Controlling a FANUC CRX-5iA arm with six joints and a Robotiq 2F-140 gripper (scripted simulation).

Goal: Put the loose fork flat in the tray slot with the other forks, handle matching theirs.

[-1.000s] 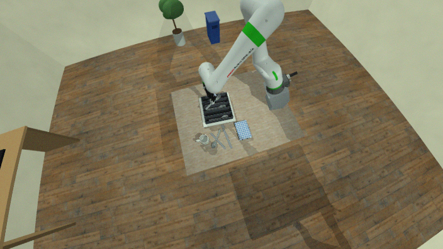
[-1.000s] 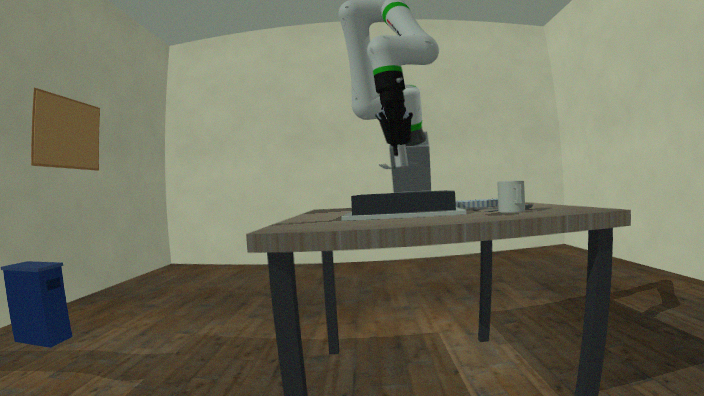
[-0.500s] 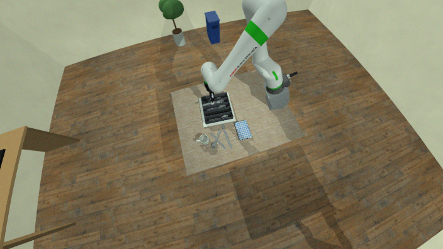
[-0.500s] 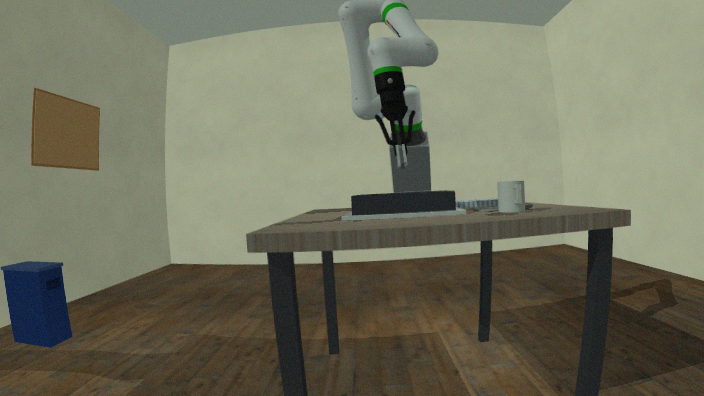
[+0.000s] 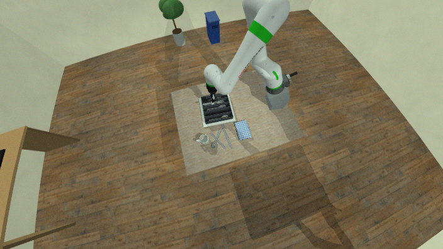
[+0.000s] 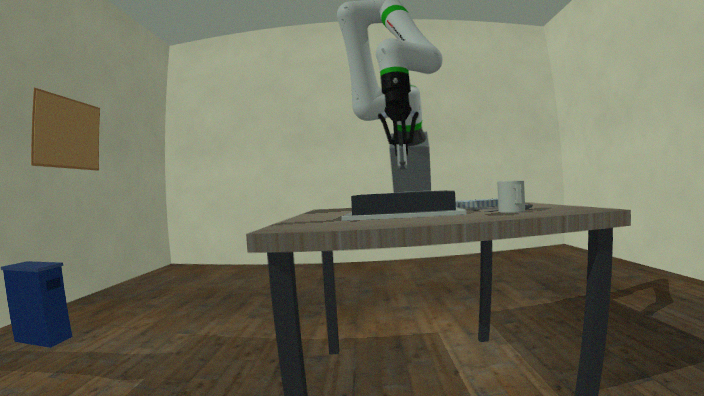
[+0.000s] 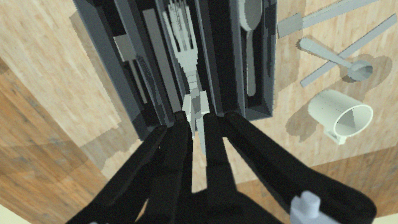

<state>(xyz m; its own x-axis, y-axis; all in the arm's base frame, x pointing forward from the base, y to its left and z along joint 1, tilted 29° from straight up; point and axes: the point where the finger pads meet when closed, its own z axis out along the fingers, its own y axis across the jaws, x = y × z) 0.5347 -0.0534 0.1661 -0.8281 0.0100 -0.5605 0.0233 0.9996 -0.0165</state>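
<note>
The cutlery tray lies 30 mm behind my hand and 130 mm below it. From my hand the other things lie so: white mug: 160 mm ahead, 300 mm to the left, 140 mm below.
</note>
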